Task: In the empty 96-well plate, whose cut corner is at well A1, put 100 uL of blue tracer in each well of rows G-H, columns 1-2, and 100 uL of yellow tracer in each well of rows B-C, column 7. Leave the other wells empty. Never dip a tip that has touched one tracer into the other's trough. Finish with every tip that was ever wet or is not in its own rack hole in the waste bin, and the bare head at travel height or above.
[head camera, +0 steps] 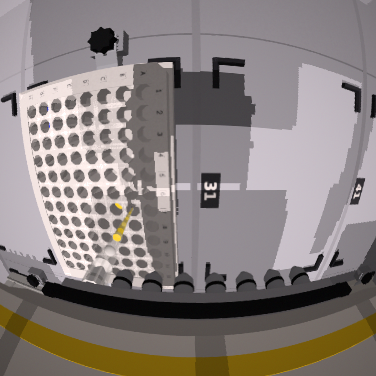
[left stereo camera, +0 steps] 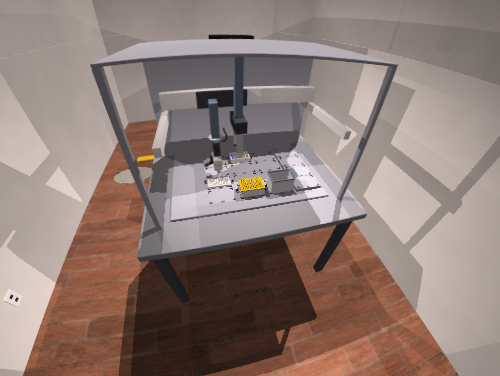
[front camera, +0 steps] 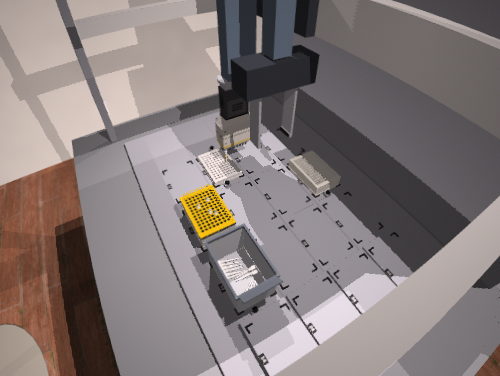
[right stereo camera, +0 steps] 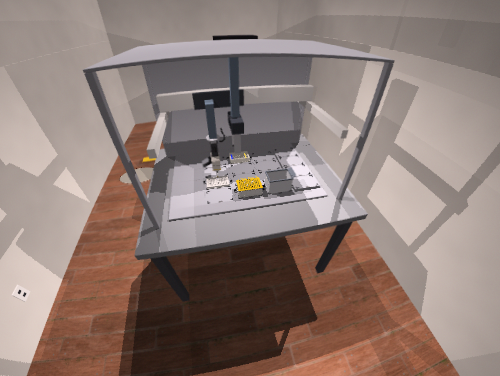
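Note:
The pipetting head (front camera: 233, 131) (left stereo camera: 217, 162) (right stereo camera: 215, 164) is low over the white 96-well plate (front camera: 232, 178) (head camera: 154, 122) (left stereo camera: 219, 183) (right stereo camera: 217, 183). One tip (front camera: 226, 156) (head camera: 123, 226) with yellow liquid hangs from an end channel; its point is at well B7, depth unclear. Yellow shows in well C7 (head camera: 118, 205). Blue slivers show in wells G1 (head camera: 46, 108) and G2 (head camera: 49, 125); H1 and H2 show no clear colour from this angle. The trough block (front camera: 315, 172) (left stereo camera: 240, 158) (right stereo camera: 239, 157) shows blue and yellow in the stereo views. The parked plate gripper (front camera: 273, 139) is open and empty, beside the head.
The yellow tip rack (front camera: 207, 212) (left stereo camera: 251, 184) (right stereo camera: 249, 184) holds a few pale tips and stands between the plate and the waste bin (front camera: 268, 288) (left stereo camera: 281, 184) (right stereo camera: 279, 183). Many used tips lie in the bin. Black clamp knob (head camera: 102, 40) stands beside the plate.

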